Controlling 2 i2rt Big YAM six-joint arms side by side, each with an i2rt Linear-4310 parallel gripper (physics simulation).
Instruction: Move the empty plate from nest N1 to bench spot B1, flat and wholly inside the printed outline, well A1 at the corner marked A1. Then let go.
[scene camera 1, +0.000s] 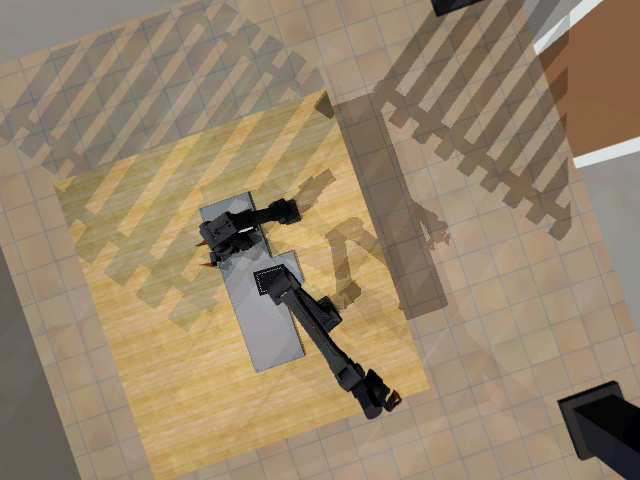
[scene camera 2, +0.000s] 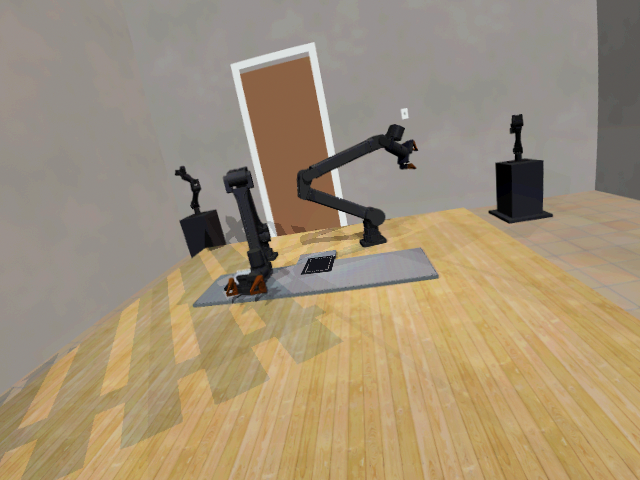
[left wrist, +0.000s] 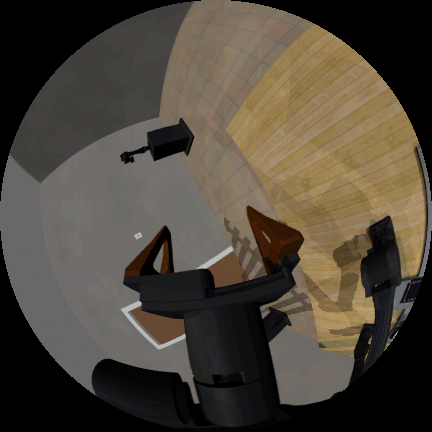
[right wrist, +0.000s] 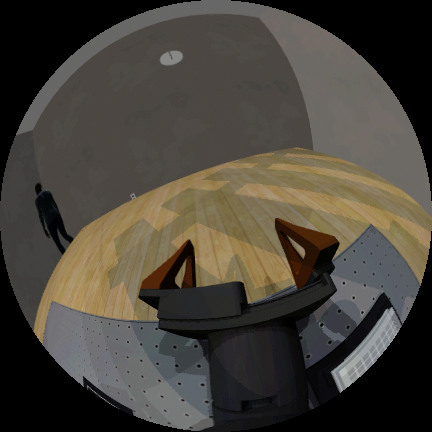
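Where they show: left gripper, between the fingertips: (scene camera 1: 391, 391) (scene camera 2: 416, 159) (left wrist: 205, 219); right gripper, between the fingertips: (scene camera 1: 197, 255) (scene camera 2: 238, 294) (right wrist: 232, 233); left arm's base, origin of its link: (scene camera 1: 325, 309) (scene camera 2: 373, 242) (left wrist: 383, 237); right arm's base, origin of its link: (scene camera 1: 290, 212).
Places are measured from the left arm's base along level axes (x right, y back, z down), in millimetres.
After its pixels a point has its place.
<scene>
The pale plate with a grid of wells (right wrist: 369, 354) sits in a black nest (right wrist: 362, 330) at the lower right of the right wrist view; the right arm mostly hides it in both scene views. A black square pad with a white dashed outline (scene camera 1: 264, 282) {z -15, x 296, y -200 mm} (scene camera 2: 318, 264) {z -15, x 291, y -161 mm} lies on the grey perforated board (scene camera 1: 273, 341) {z -13, x 5, y -325 mm} (scene camera 2: 387, 268) {z -13, x 46, y -352 mm} (right wrist: 175, 360) {z -13, x 472, y -310 mm}. No printed labels are legible. My right gripper (scene camera 1: 201, 254) {z -65, x 593, y -401 mm} (scene camera 2: 245, 285) {z -65, x 593, y -401 mm} (right wrist: 232, 233) {z -65, x 593, y -401 mm} is open and empty, low near the board's long edge. My left gripper (scene camera 1: 396, 398) {z -349, x -308, y 94 mm} (scene camera 2: 414, 156) {z -349, x -308, y 94 mm} (left wrist: 205, 219) {z -349, x -308, y 94 mm} is open and empty, raised high, away from the board.
The board lies on a wooden table (scene camera 1: 170, 361) {z 0, x 202, y -855 mm} (scene camera 2: 413, 372) {z 0, x 161, y -865 mm}. In scene camera 1 the left arm passes close beside the pad. Other small arms stand on black pedestals (scene camera 2: 519, 188) (left wrist: 170, 141) beyond the table. A person (right wrist: 49, 212) stands beyond the table in the right wrist view.
</scene>
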